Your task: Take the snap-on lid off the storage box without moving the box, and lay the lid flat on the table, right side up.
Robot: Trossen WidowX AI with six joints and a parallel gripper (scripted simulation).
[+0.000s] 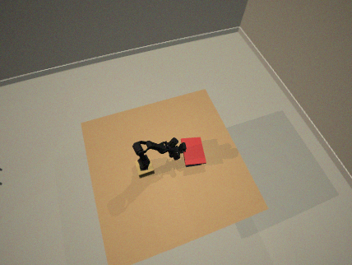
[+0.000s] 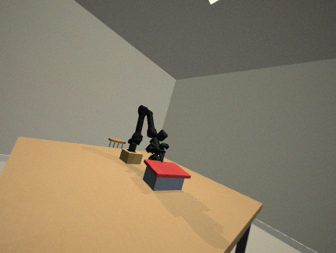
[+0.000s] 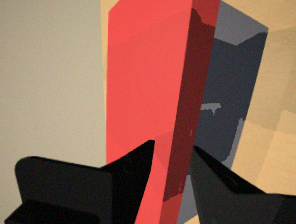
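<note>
The red lid lies 8 cm ahead of my gripper tip. From my gripper tip the other things lie so: blue storage box: 7 cm ahead, 6 cm below.
</note>
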